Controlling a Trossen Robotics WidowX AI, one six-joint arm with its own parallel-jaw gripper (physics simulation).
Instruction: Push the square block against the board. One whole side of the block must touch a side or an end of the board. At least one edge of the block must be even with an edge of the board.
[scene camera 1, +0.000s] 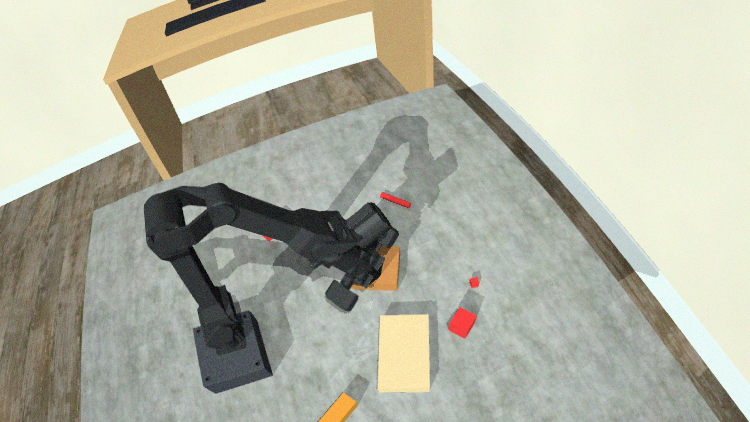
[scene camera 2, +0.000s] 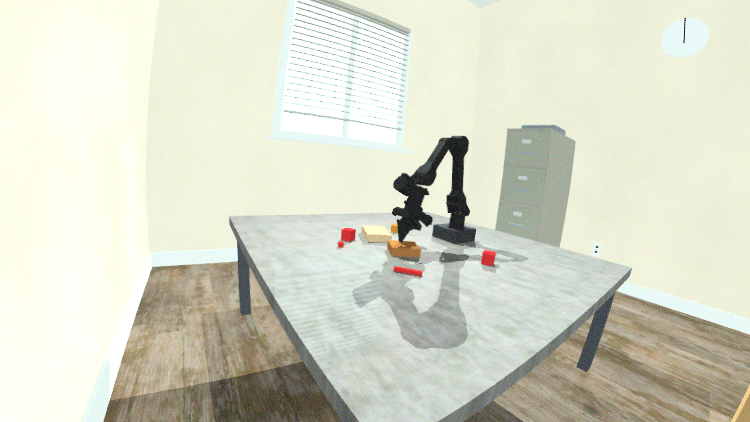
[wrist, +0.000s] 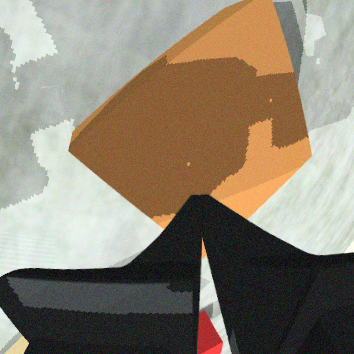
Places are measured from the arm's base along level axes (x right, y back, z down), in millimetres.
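Pixels of known places: gripper, fingertip midpoint: (scene camera 1: 378, 274) (scene camera 2: 400, 241) (wrist: 198, 202); arm's base at its link origin: (scene camera 1: 228, 338) (scene camera 2: 456, 227).
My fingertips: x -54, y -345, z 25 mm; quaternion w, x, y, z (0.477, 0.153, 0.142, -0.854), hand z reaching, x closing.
For each thing: its top centre in the pictures, then the offset to it from my fingertips.
- square orange block at its top centre: (wrist: 231, 152) (scene camera 1: 375, 264) (scene camera 2: 403, 244) dz +1, dx -28, dy -3 mm
- cream board at its top centre: (scene camera 1: 403, 351) (scene camera 2: 376, 229) dz +1, dx +184, dy +12 mm
- tiny red cube at its top centre: (scene camera 1: 474, 280) (scene camera 2: 341, 242) dz +15, dx +88, dy -189 mm
- red rod at its top centre: (scene camera 1: 395, 198) (scene camera 2: 408, 268) dz +17, dx -202, dy -112 mm
- yellow-orange block at its top centre: (scene camera 2: 402, 222) dz +0, dx +301, dy +231 mm
The square orange block (scene camera 1: 390, 271) (scene camera 2: 403, 249) (wrist: 190, 125) lies flat on the table, partly under the gripper and its shadow in scene camera 1. The cream board (scene camera 1: 403, 352) (scene camera 2: 376, 233) lies flat, nearer the bottom of scene camera 1. A strip of table separates block and board. My gripper (scene camera 1: 362, 283) (scene camera 2: 401, 240) (wrist: 198, 202) points down and is shut, with nothing between its fingers. Its tips overlap the near corner of the block in the wrist view. Whether they touch the block is unclear. The arm hides part of the block in scene camera 1.
A red cube (scene camera 1: 462, 322) (scene camera 2: 348, 234) and a tiny red cube (scene camera 1: 474, 282) (scene camera 2: 340, 244) are right of the board. A red rod (scene camera 1: 395, 199) (scene camera 2: 408, 271) lies beyond the block. Another red cube (scene camera 2: 488, 258) and a yellow-orange block (scene camera 1: 338, 408) (scene camera 2: 394, 228) also lie on the table.
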